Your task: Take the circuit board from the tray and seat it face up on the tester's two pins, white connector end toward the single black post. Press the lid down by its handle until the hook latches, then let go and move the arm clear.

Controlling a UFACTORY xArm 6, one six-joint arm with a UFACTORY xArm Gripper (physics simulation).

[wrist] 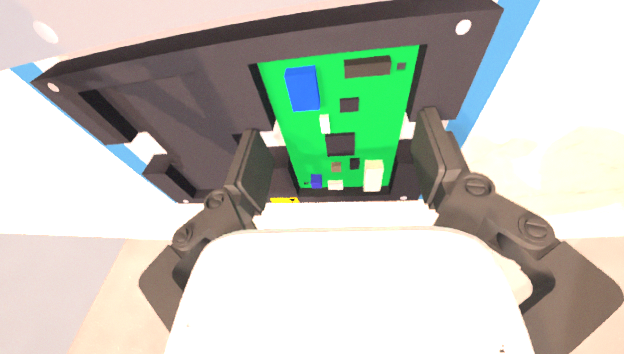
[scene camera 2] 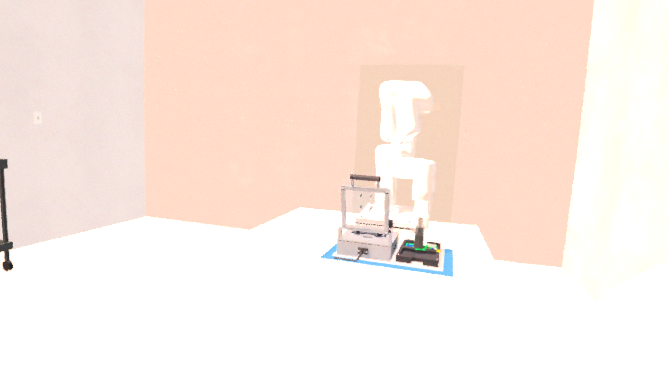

Observation:
I see a green circuit board (wrist: 340, 115).

